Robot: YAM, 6 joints.
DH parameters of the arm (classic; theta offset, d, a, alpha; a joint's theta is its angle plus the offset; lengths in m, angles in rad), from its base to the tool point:
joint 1: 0 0.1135 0.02 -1.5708
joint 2: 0 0 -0.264 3.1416
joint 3: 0.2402 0 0.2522 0
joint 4: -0.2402 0 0.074 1.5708
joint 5: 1.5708 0 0 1.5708
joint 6: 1.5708 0.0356 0 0
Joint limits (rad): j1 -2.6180..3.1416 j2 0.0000..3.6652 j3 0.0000..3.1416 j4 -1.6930..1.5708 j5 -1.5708..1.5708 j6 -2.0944..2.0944
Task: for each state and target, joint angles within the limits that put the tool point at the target. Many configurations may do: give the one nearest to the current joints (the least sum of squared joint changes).
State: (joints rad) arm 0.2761 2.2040 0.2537 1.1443 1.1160 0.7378
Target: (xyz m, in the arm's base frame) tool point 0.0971 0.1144 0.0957
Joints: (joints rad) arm 1.1066 1.6017 0.0000 1.1094 1.5708 0.7378
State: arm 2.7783 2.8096 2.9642 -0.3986 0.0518 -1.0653
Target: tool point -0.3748 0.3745 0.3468
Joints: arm 2.3626 2.4607 2.7655 -0.9255 0.0895 -1.0653
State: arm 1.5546 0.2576 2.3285 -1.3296 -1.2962 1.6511
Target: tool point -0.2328 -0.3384 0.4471
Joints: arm 1.0499 0.3882 2.6546 -0.9069 -1.2268 1.6511
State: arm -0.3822 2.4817 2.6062 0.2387 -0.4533 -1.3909
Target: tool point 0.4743 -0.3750 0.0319
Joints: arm -0.6943 2.9041 2.2811 0.1381 -0.4439 -1.3909
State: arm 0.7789 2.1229 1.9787 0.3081 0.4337 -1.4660
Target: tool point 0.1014 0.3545 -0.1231
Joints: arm 1.3282 2.7299 1.2643 0.0938 0.3819 -1.4660
